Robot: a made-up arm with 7 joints. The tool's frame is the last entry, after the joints. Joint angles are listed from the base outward. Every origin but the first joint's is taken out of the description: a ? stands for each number. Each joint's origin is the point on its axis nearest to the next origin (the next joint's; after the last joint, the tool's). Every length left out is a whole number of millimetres.
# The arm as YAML. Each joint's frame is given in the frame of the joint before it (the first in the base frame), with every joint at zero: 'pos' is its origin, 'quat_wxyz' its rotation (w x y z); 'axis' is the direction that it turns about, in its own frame. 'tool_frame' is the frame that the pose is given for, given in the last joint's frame.
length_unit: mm
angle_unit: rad
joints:
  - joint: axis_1
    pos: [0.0, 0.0, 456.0]
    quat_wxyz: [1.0, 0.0, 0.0, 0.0]
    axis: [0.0, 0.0, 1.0]
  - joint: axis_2
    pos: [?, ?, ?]
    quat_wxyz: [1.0, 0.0, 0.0, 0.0]
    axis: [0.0, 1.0, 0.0]
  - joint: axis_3
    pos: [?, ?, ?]
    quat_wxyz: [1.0, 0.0, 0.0, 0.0]
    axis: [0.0, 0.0, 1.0]
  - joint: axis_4
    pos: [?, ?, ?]
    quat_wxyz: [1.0, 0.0, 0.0, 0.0]
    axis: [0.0, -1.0, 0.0]
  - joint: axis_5
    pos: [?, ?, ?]
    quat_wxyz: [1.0, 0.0, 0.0, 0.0]
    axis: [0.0, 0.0, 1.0]
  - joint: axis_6
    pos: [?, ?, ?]
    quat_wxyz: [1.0, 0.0, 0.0, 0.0]
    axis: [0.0, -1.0, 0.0]
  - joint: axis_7
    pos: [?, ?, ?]
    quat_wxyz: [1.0, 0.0, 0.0, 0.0]
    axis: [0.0, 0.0, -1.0]
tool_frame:
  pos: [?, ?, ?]
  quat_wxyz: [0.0, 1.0, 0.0, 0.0]
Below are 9 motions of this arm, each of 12 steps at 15 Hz.
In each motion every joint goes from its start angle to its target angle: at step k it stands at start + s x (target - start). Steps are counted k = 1, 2, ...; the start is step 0. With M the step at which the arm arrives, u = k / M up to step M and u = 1 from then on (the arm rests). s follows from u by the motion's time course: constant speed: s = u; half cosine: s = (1 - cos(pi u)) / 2; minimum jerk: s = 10 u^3 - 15 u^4 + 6 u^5.
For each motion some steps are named. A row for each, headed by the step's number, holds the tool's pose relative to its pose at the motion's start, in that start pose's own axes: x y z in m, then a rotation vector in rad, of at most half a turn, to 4 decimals.
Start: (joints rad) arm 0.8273 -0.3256 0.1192 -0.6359 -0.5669 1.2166 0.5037
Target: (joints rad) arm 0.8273 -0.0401 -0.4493 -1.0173 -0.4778 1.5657 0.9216
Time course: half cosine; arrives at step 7
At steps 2, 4, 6, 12:
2: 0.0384 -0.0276 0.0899 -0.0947 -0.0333 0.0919
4: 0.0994 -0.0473 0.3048 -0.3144 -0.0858 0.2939
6: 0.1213 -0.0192 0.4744 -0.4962 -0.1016 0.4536
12: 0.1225 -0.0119 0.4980 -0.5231 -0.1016 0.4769

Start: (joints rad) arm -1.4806 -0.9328 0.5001 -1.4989 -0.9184 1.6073 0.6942
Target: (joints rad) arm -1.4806 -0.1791 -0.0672 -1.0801 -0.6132 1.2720 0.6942
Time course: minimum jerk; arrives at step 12
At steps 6, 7, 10, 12:
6: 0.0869 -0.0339 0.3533 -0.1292 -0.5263 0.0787
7: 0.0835 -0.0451 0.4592 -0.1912 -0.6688 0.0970
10: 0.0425 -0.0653 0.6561 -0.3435 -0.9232 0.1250
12: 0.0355 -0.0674 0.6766 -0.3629 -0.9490 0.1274

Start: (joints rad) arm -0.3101 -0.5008 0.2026 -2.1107 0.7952 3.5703 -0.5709
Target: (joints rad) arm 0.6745 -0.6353 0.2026 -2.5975 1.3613 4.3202 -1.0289
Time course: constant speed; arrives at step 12
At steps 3, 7, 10, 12:
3: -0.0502 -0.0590 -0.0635 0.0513 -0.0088 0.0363
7: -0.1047 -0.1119 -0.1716 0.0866 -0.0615 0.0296
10: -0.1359 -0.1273 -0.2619 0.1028 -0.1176 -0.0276
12: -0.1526 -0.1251 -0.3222 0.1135 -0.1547 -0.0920

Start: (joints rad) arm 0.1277 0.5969 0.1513 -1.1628 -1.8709 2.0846 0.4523
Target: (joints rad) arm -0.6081 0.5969 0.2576 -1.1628 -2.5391 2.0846 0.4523
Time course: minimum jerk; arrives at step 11
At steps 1, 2, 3, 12:
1: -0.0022 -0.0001 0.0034 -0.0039 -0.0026 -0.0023
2: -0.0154 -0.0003 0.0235 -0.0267 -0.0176 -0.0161
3: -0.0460 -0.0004 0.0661 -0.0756 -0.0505 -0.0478
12: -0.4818 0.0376 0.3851 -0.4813 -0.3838 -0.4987

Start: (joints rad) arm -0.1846 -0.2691 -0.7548 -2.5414 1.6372 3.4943 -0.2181
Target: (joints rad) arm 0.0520 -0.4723 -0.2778 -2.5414 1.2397 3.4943 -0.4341
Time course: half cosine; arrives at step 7
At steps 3, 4, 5, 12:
3: -0.1029 -0.0415 -0.0565 0.2117 -0.1644 -0.3853
4: -0.1588 -0.0538 -0.1025 0.3560 -0.2427 -0.5962
5: -0.2050 -0.0569 -0.1514 0.5004 -0.3023 -0.7783
12: -0.2433 -0.0525 -0.2028 0.6483 -0.3477 -0.9413

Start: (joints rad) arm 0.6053 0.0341 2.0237 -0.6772 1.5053 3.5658 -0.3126
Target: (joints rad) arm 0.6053 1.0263 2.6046 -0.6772 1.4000 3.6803 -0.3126
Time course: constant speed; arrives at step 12
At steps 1, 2, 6, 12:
1: 0.0552 -0.0042 0.0064 -0.0105 0.0376 0.0831
2: 0.1112 -0.0066 0.0100 -0.0181 0.0754 0.1666
6: 0.3405 0.0028 -0.0061 -0.0192 0.2283 0.5008
12: 0.6757 0.0820 -0.1300 0.0692 0.4681 0.9902

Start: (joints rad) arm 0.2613 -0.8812 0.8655 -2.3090 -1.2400 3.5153 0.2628
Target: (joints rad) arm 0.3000 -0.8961 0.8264 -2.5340 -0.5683 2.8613 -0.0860
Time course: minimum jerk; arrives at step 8
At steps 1, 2, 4, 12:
1: -0.0007 -0.0002 0.0010 -0.0042 -0.0109 0.0057
2: -0.0052 -0.0011 0.0062 -0.0244 -0.0715 0.0372
4: -0.0345 -0.0050 0.0278 -0.0544 -0.3664 0.1833
12: -0.0916 -0.0178 0.0466 0.0556 -0.7461 0.3777

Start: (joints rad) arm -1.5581 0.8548 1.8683 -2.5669 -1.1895 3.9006 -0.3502
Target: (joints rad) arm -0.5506 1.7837 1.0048 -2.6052 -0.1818 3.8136 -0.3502
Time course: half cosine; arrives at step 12
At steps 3, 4, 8, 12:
3: -0.0581 -0.0028 -0.0016 -0.0983 0.0183 0.2820
4: -0.1071 -0.0174 0.0041 -0.1446 0.0094 0.4968
8: -0.3291 -0.2789 0.0698 -0.1047 -0.3790 1.5647
12: -0.3579 -0.5058 0.0603 0.0566 -0.8365 1.9903

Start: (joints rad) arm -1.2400 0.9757 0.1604 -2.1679 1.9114 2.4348 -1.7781
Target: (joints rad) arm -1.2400 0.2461 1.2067 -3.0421 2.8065 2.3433 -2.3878
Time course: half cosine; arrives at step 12
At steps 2, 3, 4, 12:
2: -0.0205 -0.0456 0.0119 0.0519 -0.0026 -0.0138
3: -0.0479 -0.0984 0.0210 0.1067 -0.0105 -0.0347
4: -0.0884 -0.1630 0.0252 0.1662 -0.0276 -0.0693
12: -0.4266 -0.3244 -0.1360 0.1581 -0.2321 -0.6159

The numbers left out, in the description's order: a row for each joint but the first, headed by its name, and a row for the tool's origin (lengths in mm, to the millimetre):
axis_2: 0.0 0.0 0.0
axis_3: 0.0 0.0 441.0
axis_4: 127.0 0.0 0.0
axis_5: -104.0 0.0 485.0
axis_6: 0.0 0.0 0.0
axis_7: 96.0 0.0 0.0
tool: 0.0 0.0 0.0

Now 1 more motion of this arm.
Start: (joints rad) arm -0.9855 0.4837 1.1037 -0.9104 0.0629 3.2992 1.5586
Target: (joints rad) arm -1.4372 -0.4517 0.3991 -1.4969 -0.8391 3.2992 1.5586
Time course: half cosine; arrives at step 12
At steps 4, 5, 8, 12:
4: -0.0733 -0.0510 -0.0373 0.0054 0.0524 -0.5433
5: -0.1005 -0.0693 -0.0579 0.0013 0.1018 -0.7973
8: -0.1622 -0.1205 -0.1398 -0.0533 0.3576 -1.5371
12: -0.1999 -0.1535 -0.2144 -0.1296 0.6070 -1.9508

